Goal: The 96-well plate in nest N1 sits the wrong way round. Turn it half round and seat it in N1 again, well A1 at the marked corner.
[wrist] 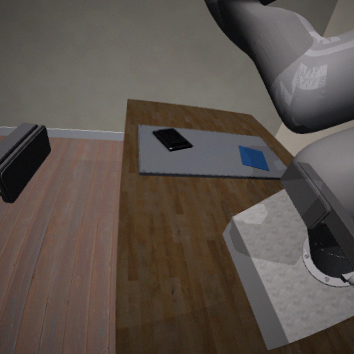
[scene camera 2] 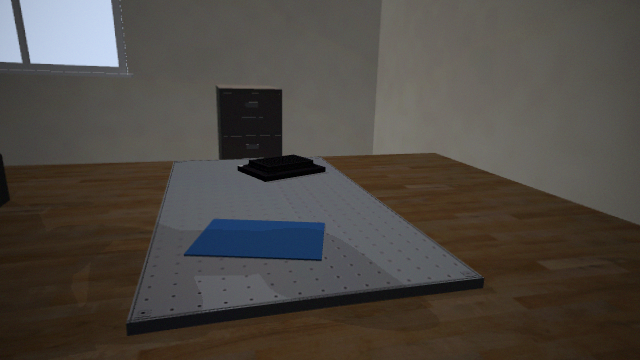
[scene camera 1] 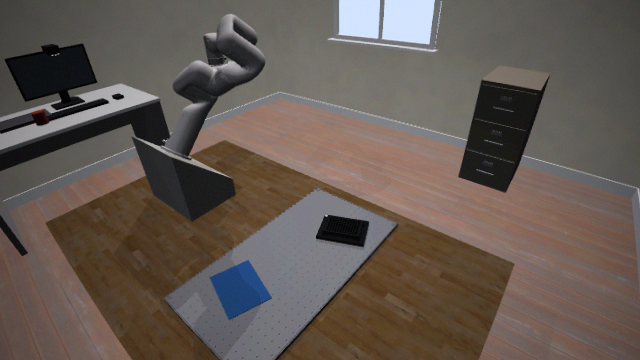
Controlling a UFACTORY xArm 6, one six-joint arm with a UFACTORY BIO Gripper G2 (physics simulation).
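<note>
The black 96-well plate (scene camera 1: pixel 344 227) (scene camera 2: pixel 282 161) sits on the black nest N1 (scene camera 1: pixel 340 241) (scene camera 2: pixel 267 178), near one end of the grey perforated board. A small white mark shows at one nest corner in scene camera 1. Plate and nest show as one small dark block in the wrist view; which corner holds well A1 is too small to tell. My gripper (wrist: pixel 166 178) is open, its two fingers wide apart at the left and right of the wrist view, with nothing between them. It is raised with the arm, far from the plate. The arm hides it in scene camera 1.
A flat blue square (scene camera 1: pixel 241 289) (scene camera 2: pixel 260 240) (wrist: pixel 254 158) lies on the grey board (scene camera 1: pixel 295 260) (scene camera 2: pixel 400 260) (wrist: pixel 210 167), towards the other end from the nest. My arm's pedestal (scene camera 1: pixel 192 192) (wrist: pixel 270 260) stands beside the board. A desk (scene camera 1: pixel 140 97) and filing cabinet (scene camera 1: pixel 495 130) (scene camera 2: pixel 250 125) stand farther off.
</note>
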